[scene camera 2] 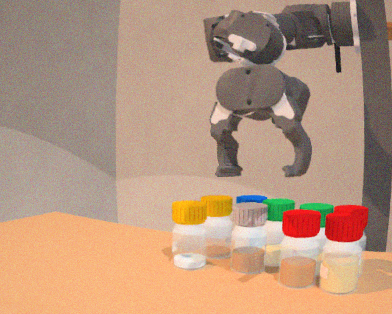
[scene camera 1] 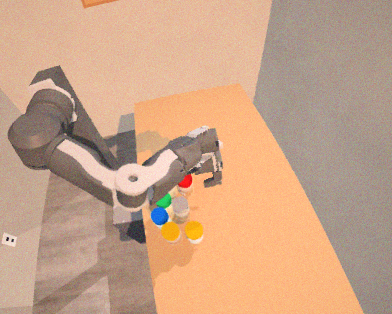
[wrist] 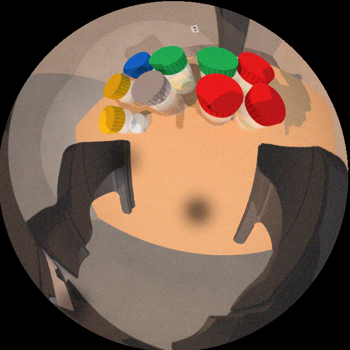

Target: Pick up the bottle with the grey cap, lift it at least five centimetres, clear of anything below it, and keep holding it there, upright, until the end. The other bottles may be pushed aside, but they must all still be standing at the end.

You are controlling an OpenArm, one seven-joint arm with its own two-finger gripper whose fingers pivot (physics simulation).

Path:
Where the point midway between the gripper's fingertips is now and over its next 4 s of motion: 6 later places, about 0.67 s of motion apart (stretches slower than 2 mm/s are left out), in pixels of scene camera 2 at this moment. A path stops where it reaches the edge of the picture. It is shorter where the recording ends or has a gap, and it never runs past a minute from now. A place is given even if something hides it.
The gripper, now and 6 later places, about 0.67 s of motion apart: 260,176; 254,179; 249,186; 244,190; 242,203; 243,196; 243,211

